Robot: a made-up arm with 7 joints. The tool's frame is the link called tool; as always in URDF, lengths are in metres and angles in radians. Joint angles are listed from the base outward. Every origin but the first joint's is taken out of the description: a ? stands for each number. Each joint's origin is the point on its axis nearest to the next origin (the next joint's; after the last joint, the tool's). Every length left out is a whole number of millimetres.
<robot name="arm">
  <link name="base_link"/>
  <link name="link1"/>
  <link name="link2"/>
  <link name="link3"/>
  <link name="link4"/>
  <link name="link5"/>
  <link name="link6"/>
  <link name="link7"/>
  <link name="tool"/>
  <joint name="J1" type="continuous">
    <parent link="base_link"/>
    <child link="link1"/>
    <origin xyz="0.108 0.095 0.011" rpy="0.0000 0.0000 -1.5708"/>
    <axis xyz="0 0 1"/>
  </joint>
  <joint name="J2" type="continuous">
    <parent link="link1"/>
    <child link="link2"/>
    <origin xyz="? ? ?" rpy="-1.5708 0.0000 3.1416"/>
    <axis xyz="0 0 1"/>
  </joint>
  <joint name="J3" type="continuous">
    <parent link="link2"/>
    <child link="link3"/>
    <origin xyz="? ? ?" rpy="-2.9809 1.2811 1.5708"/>
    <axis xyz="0 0 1"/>
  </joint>
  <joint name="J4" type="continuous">
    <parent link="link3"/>
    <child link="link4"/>
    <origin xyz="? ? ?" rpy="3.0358 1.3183 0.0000"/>
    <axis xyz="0 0 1"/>
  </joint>
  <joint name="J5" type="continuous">
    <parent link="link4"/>
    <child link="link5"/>
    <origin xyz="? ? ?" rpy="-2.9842 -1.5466 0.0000"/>
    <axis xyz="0 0 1"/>
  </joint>
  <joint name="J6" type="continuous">
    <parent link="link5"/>
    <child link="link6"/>
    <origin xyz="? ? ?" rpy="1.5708 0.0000 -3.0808"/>
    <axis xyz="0 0 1"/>
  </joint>
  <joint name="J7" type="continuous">
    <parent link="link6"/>
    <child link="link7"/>
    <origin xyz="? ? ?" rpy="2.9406 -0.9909 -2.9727"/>
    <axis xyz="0 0 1"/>
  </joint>
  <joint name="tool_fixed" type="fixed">
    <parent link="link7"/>
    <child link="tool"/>
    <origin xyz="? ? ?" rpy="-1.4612 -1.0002 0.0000"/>
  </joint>
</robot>
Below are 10 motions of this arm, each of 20 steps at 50 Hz.
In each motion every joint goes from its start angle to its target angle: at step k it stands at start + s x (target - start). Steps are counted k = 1, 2, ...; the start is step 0. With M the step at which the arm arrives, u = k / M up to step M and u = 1 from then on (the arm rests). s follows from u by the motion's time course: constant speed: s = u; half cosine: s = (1 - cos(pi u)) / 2; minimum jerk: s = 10 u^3 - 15 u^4 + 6 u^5.
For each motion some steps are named. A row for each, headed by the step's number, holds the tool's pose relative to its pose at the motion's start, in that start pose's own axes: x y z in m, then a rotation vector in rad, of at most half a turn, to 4 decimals.
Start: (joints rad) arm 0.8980 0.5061 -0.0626 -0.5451 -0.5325 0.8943 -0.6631
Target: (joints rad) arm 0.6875 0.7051 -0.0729 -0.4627 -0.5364 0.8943 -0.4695
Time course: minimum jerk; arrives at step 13
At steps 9, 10, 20:
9: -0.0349 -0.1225 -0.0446 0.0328 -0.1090 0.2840
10: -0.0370 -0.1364 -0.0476 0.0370 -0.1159 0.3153
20: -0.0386 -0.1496 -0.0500 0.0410 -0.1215 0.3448

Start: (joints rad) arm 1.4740 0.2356 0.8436 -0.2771 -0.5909 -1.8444 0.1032
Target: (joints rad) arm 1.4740 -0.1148 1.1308 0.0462 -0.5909 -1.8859 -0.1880
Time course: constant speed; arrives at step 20
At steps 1, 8, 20:
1: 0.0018 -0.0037 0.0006 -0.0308 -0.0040 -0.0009
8: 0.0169 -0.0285 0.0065 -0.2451 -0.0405 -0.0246
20: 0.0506 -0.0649 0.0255 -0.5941 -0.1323 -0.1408

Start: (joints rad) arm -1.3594 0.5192 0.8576 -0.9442 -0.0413 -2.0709 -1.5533
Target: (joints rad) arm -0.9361 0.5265 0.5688 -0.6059 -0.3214 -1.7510 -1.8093
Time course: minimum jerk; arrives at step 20
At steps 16, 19, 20:
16: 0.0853 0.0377 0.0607 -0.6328 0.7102 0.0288
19: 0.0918 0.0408 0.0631 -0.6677 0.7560 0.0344
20: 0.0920 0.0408 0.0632 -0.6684 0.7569 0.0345

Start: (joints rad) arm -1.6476 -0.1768 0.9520 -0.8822 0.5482 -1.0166 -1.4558
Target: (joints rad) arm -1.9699 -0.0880 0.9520 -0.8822 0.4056 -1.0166 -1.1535
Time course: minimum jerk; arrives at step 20
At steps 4, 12, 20:
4: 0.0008 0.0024 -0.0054 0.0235 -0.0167 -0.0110
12: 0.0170 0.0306 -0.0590 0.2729 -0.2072 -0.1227
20: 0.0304 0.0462 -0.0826 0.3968 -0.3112 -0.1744

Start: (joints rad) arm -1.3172 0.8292 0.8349 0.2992 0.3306 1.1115 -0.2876
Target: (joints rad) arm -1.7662 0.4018 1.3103 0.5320 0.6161 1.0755 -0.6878
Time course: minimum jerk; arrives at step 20
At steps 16, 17, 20:
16: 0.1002 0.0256 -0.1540 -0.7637 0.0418 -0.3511
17: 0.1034 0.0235 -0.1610 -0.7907 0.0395 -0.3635
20: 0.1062 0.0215 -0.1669 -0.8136 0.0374 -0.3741

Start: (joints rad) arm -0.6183 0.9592 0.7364 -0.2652 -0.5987 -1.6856 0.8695
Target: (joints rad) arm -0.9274 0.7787 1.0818 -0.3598 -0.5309 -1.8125 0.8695
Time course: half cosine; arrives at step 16
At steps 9, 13, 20:
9: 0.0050 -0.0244 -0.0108 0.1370 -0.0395 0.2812
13: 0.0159 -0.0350 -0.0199 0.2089 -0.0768 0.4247
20: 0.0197 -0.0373 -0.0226 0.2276 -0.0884 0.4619

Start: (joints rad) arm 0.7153 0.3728 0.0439 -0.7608 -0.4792 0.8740 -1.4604
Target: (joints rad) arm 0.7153 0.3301 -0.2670 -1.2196 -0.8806 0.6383 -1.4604
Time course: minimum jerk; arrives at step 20
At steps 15, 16, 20:
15: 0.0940 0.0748 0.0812 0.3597 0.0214 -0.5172
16: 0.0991 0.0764 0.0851 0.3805 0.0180 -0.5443
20: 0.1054 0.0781 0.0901 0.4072 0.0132 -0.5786

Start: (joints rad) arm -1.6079 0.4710 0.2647 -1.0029 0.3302 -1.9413 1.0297
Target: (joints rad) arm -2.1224 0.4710 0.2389 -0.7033 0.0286 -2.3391 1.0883
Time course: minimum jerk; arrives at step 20
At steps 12, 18, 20:
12: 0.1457 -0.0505 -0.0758 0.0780 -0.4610 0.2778
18: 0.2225 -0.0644 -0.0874 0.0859 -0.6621 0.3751
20: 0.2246 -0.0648 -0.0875 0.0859 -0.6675 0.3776

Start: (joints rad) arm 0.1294 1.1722 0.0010 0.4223 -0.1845 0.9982 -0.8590
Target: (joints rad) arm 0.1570 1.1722 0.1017 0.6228 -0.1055 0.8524 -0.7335
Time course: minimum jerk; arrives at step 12
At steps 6, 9, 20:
6: 0.0048 0.0007 -0.0305 0.0925 -0.1692 0.0110
9: 0.0123 0.0033 -0.0535 0.1680 -0.3065 0.0206
20: 0.0148 0.0043 -0.0592 0.1880 -0.3428 0.0232

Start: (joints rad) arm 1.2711 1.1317 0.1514 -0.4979 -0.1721 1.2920 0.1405
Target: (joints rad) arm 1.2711 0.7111 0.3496 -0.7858 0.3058 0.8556 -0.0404
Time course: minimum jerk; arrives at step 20
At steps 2, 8, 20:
2: 0.0020 0.0014 -0.0023 -0.0057 -0.0043 -0.0047
8: 0.0767 0.0388 -0.0784 -0.2199 -0.1367 -0.1741
20: 0.2339 0.0416 -0.1947 -0.7170 -0.2684 -0.5276

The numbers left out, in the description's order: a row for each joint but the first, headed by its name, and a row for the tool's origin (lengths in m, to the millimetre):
J2: 0.069 0.097 0.000
J3: 0.238 0.157 0.000
J4: -0.003 -0.022 0.000
J5: 0.052 0.000 0.000
J6: 0.045 0.269 0.000
J7: 0.166 -0.132 0.000
tool: -0.092 -0.044 0.000

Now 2 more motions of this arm.
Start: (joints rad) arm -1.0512 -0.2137 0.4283 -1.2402 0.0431 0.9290 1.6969
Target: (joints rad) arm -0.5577 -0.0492 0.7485 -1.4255 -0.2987 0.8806 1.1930
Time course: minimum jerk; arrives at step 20
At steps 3, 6, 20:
3: 0.0033 0.0059 -0.0008 -0.0209 -0.0006 -0.0207
6: 0.0217 0.0345 -0.0055 -0.1293 0.0002 -0.1270
20: 0.1604 0.1356 -0.0433 -0.8165 0.1324 -0.7898

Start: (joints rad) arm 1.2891 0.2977 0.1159 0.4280 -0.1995 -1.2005 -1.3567
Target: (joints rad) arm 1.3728 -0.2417 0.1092 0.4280 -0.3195 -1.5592 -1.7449
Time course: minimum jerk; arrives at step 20
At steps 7, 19, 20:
7: -0.0086 0.0471 -0.0385 -0.1197 -0.0707 -0.1339
19: 0.0103 0.1766 -0.1798 -0.4226 -0.2905 -0.6096
20: 0.0104 0.1768 -0.1800 -0.4230 -0.2908 -0.6103

